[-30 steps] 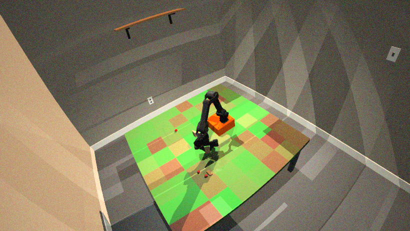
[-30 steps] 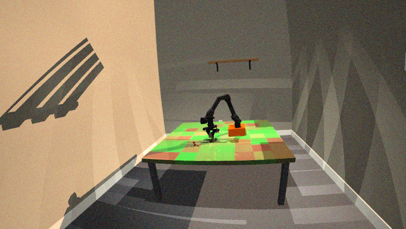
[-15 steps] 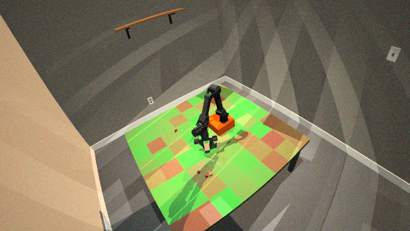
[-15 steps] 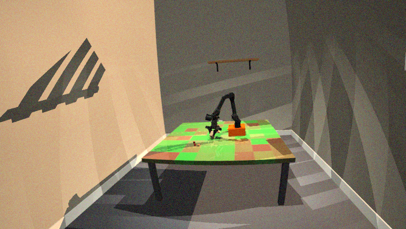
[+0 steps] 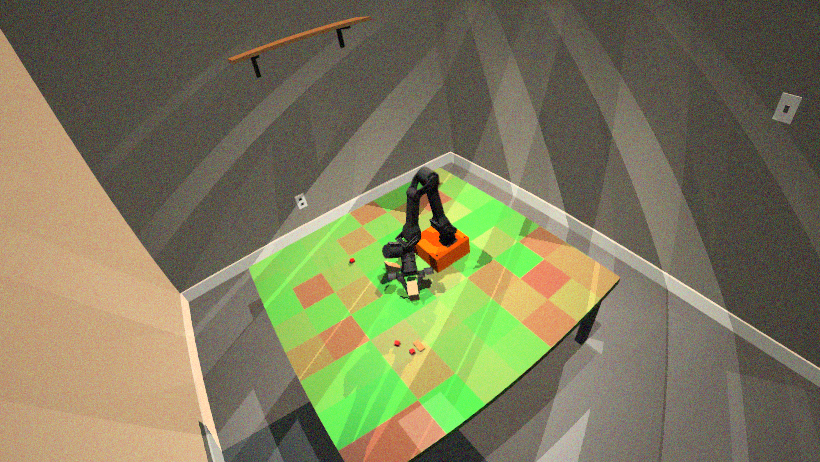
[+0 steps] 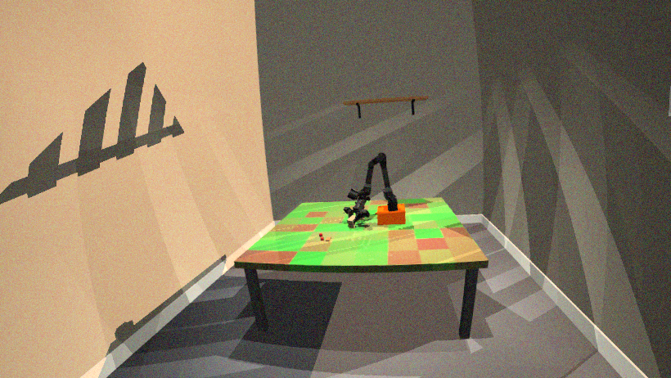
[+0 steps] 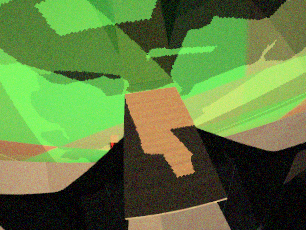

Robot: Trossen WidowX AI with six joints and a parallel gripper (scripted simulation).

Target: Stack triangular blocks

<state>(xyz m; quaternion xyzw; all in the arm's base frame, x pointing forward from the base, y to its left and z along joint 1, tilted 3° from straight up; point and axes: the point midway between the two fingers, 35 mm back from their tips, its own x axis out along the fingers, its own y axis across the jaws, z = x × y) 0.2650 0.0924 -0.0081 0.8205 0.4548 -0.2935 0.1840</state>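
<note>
Right now the tan triangular block is 10 mm above my gripper tip. Also, from my gripper tip: small tan block (120 mm ahead, 190 mm to the left, 40 mm below); then small yellow piece (150 mm behind, 320 mm to the right, 40 mm below).
</note>
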